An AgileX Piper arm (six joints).
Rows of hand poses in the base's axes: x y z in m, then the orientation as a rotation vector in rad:
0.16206, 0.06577, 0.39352, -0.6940, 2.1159, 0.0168
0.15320, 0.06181, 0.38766, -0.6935, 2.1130, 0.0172
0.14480, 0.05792, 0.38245, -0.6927, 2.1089, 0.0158
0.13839, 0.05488, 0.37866, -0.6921, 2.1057, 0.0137
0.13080, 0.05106, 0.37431, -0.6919, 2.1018, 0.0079
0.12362, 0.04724, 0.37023, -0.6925, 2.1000, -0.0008
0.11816, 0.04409, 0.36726, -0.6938, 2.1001, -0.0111
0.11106, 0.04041, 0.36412, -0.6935, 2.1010, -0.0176
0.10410, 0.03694, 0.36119, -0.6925, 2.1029, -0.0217
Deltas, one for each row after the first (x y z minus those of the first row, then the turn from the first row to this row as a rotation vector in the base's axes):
-0.00886, -0.00396, -0.00586, 0.0011, -0.0027, 0.0004
-0.01726, -0.00785, -0.01107, 0.0012, -0.0070, 0.0003
-0.02367, -0.01089, -0.01486, 0.0007, -0.0106, -0.0002
-0.03126, -0.01471, -0.01921, -0.0025, -0.0156, -0.0015
-0.03844, -0.01853, -0.02329, -0.0084, -0.0192, -0.0038
-0.04390, -0.02168, -0.02626, -0.0160, -0.0212, -0.0066
-0.05100, -0.02536, -0.02940, -0.0206, -0.0218, -0.0093
-0.05796, -0.02883, -0.03233, -0.0234, -0.0211, -0.0119

